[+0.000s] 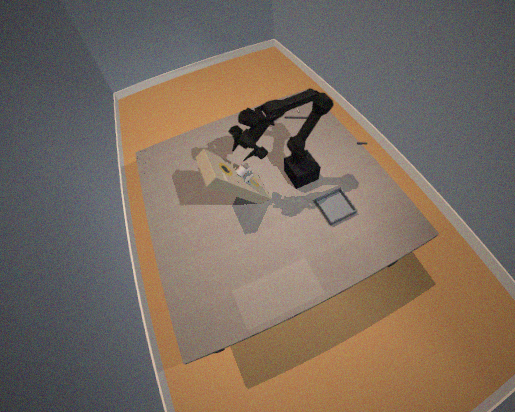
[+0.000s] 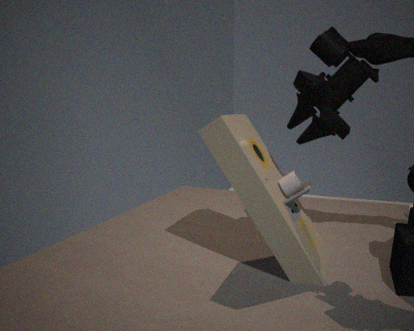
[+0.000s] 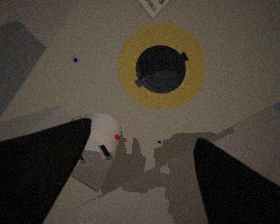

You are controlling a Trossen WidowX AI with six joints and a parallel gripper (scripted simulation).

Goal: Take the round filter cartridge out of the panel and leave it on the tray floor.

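The white round cartridge lies 10 cm below my gripper tip. From my gripper tip the other things lie so: beige panel: 4 cm ahead, 1 cm to the left, 12 cm below; grey bracket: 2 cm behind, 1 cm to the left, 14 cm below; grey tray: 39 cm behind, 26 cm to the left, 28 cm below.
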